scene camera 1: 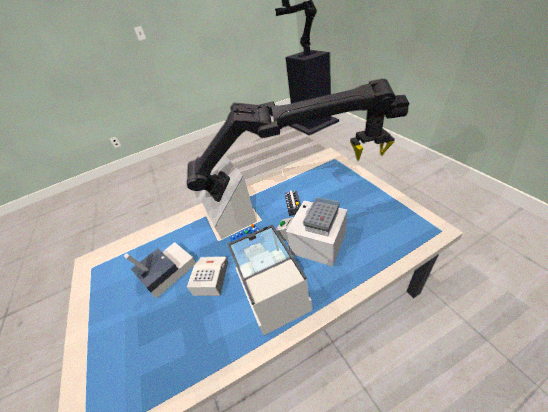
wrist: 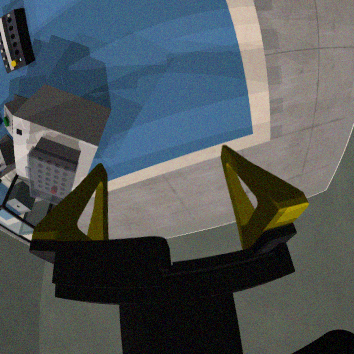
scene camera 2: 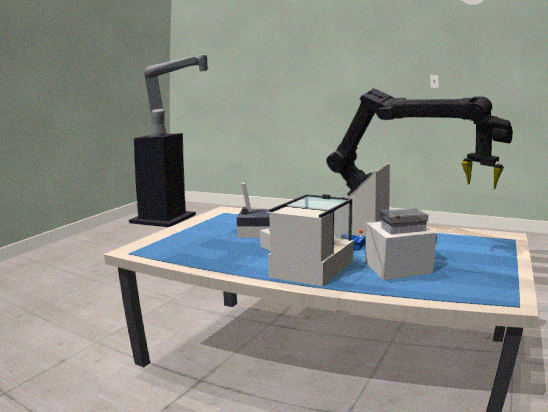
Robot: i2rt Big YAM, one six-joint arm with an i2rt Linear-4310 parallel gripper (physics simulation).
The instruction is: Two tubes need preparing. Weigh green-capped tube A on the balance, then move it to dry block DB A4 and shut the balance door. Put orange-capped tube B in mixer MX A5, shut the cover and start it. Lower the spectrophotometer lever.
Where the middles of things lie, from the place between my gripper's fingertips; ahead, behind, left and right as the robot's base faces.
Now: the mixer (scene camera 2: 401, 245) 10 mm ahead of my hand, 270 mm to the right of it and 190 mm below it. Round my hand: glass-box balance (scene camera 2: 311, 242) 80 mm ahead, 540 mm to the right, 170 mm below.
